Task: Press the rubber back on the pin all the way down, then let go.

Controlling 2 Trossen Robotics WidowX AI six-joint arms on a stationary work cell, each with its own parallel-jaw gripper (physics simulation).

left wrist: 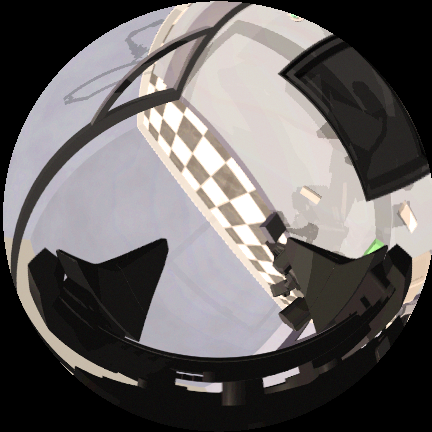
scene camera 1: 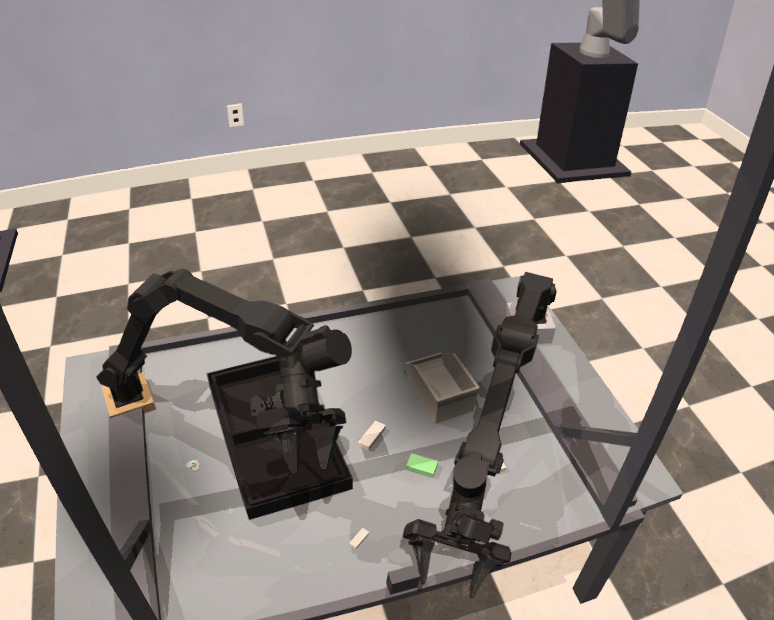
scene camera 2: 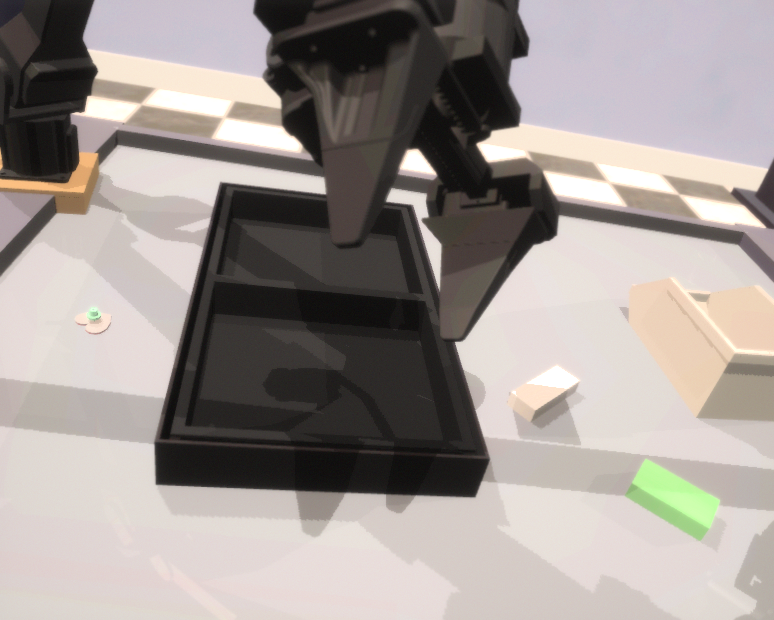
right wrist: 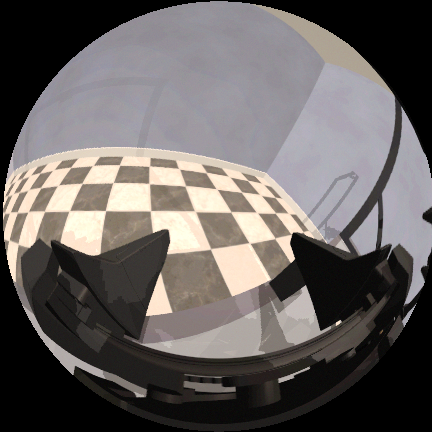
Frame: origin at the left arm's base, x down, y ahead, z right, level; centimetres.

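Where they show: left gripper, fingertip midpoint: [left wrist: 228,244] [scene camera 1: 310,470] [scene camera 2: 406,300]; right gripper, fingertip midpoint: [left wrist: 271,247] [scene camera 1: 447,591] [right wrist: 233,237]; left arm's base at its link origin: [scene camera 1: 126,393] [scene camera 2: 39,168].
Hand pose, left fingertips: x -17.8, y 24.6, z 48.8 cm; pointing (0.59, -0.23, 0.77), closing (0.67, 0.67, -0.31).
Note:
Things, the pixels of their top centre, and the offset from my left fingertips. "spot": a spot on its surface instead.
- pin at its top centre: [scene camera 2: 93,310] [scene camera 1: 191,461] dx +19.3, dy -16.2, dz -25.8 cm
- black divided tray at its top centre: [scene camera 2: 322,287] [scene camera 1: 273,422] dx +16.4, dy +2.0, dz -26.0 cm
- white block at its top centre: [scene camera 2: 546,386] [scene camera 1: 372,433] dx +18.9, dy +19.8, dz -16.2 cm
- green block at its top centre: [scene camera 2: 676,491] [scene camera 1: 422,463] [left wrist: 372,253] dx +18.8, dy +25.1, dz -4.7 cm
- bin at a spot on its surface: [scene camera 2: 736,387] [scene camera 1: 445,409] spot: dx +16.6, dy +35.7, dz -13.3 cm
- smaller block at its top centre: [scene camera 1: 359,537] [left wrist: 309,195] dx +19.4, dy +6.6, dz +4.4 cm
- black block at its top centre: [scene camera 1: 403,572] [left wrist: 267,235] dx +14.5, dy +8.8, dz +16.7 cm
The pin [scene camera 1: 193,466] [scene camera 2: 96,327] is a small, flat, pinkish piece lying on the table left of the black tray. Its green rubber back [scene camera 2: 93,313] stands on top; how far down it sits is too small to tell. A little of the pin and back also shows at the top edge of the left wrist view. My left gripper [scene camera 1: 308,468] [scene camera 2: 400,290] [left wrist: 228,244] is open and empty, hanging above the tray, to the right of the pin in both scene views. My right gripper [scene camera 1: 449,588] [right wrist: 233,237] is open and empty at the table's front edge, far from the pin.
The black divided tray [scene camera 1: 300,497] [scene camera 2: 323,470] has raised walls. To its right are a white block [scene camera 1: 372,435] [scene camera 2: 542,392], a green block [scene camera 1: 421,465] [scene camera 2: 671,498] and a bin [scene camera 1: 452,404] [scene camera 2: 736,387]. A smaller block [scene camera 1: 359,537] and a black block [scene camera 1: 403,579] are nearer the front.

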